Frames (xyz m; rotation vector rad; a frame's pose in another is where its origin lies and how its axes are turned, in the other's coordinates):
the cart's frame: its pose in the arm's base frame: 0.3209 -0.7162 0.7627 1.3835 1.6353 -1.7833
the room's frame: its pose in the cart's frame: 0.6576 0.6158 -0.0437 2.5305 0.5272 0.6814
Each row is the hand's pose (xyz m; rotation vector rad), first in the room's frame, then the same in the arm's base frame.
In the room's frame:
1: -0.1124 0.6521 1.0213 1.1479 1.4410 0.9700
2: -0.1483 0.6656 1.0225 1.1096 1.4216 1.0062
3: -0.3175 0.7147 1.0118 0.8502 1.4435 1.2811
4: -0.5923 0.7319 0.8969 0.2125 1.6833 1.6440
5: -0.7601 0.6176 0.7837 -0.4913 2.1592 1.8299
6: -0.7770 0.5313 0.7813 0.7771 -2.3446 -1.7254
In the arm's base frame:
1: -0.2939 0.2827 -0.0369 0.6172 -2.8480 0.4645
2: -0.3017 0.2882 0.0003 0.6049 -2.8382 0.4000
3: -0.3213 0.3005 0.1753 0.4915 -2.6197 0.1352
4: -0.2735 0.2364 0.4627 0.4508 -2.0041 -0.0942
5: -0.1149 0.1765 0.6218 0.4320 -1.2775 0.0208
6: -0.0283 0.1916 0.6227 0.3618 -0.8683 0.2264

